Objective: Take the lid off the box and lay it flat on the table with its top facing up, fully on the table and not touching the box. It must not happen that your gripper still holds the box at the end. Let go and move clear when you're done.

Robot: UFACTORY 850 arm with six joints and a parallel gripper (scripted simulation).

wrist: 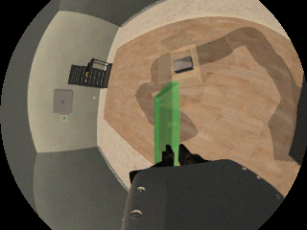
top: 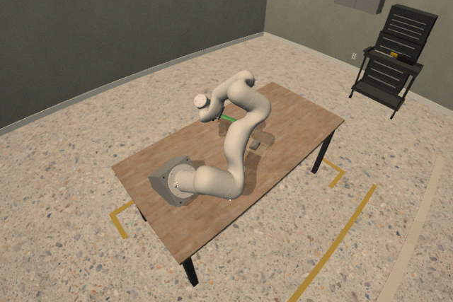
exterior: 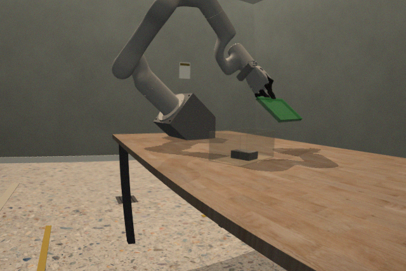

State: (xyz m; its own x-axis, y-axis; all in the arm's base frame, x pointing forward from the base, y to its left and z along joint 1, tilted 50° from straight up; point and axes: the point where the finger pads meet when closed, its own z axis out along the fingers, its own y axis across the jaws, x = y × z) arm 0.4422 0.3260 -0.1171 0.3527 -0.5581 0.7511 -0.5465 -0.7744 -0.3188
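My hand is 70 mm short of the green lid, 50 mm above it and 10 mm to the right of it. The rest, counted from my hand: box: 240 mm to the right, 180 mm below, 160 mm ahead.
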